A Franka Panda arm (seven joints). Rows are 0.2 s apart.
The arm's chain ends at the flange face. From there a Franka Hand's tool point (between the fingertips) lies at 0.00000 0.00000 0.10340 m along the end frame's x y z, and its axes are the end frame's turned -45 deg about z.
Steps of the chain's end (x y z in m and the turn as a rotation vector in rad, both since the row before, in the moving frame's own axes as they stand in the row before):
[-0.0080, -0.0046, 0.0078, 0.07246, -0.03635, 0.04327]
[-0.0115, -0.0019, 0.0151, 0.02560, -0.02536, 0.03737]
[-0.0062, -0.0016, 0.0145, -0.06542, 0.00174, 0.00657]
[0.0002, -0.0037, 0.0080, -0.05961, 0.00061, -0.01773]
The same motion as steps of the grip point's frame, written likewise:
[0.0004, -0.0168, 0.0075, 0.07694, 0.02553, 0.04327]
[-0.0067, -0.0132, 0.0150, 0.03603, 0.00017, 0.03737]
[-0.0079, -0.0006, 0.0143, -0.04749, -0.04503, 0.00657]
[-0.0015, 0.0020, 0.0078, -0.04258, -0.04172, -0.01773]

